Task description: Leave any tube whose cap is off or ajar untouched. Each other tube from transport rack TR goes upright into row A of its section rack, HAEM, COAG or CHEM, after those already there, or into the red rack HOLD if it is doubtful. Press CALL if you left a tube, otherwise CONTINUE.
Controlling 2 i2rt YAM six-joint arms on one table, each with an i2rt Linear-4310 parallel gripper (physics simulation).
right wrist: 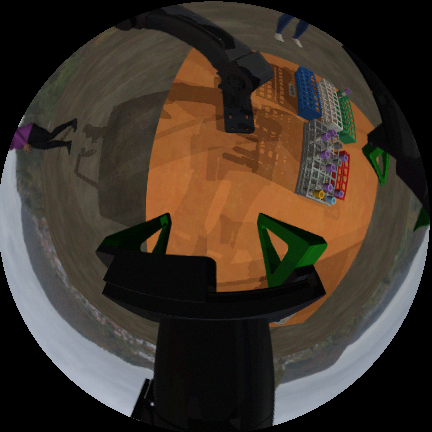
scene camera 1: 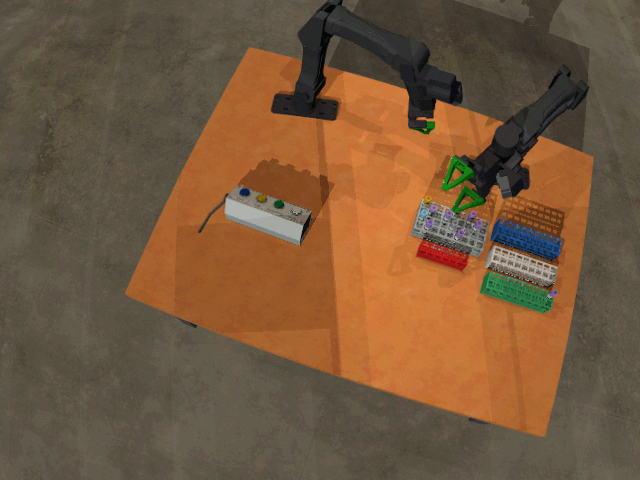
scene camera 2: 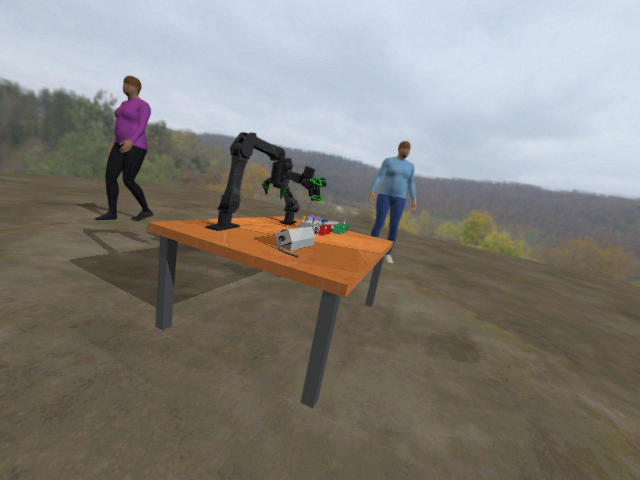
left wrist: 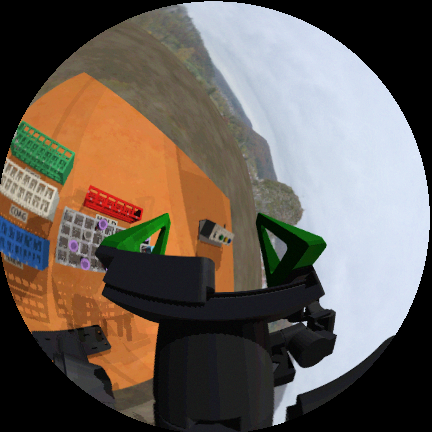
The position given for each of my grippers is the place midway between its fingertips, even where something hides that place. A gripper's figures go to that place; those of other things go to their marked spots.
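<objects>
Distance of my right gripper (right wrist: 213,217) is 130 mm from the lens; my left gripper (right wrist: 399,203) is 270 mm from the lens.
</objects>
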